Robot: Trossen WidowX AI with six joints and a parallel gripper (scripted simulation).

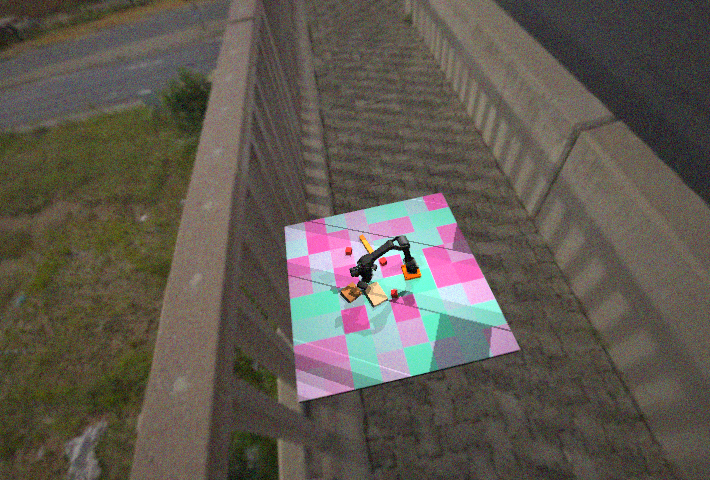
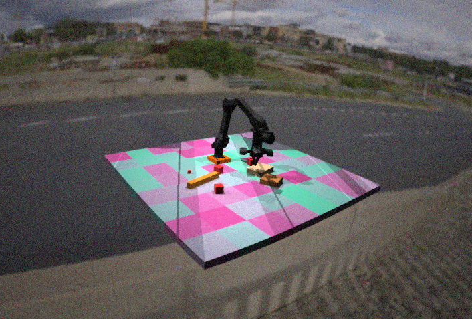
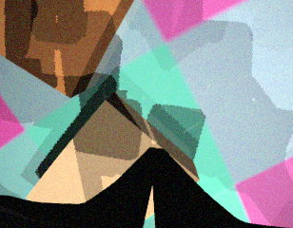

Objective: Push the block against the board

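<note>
The board lies 40 mm behind my gripper tip, 60 mm to the left of it and 50 mm below it. Round my gripper tip: orange bar (310 mm to the right, 50 mm below); then square block (120 mm ahead, 40 mm to the left, 50 mm below).
</note>
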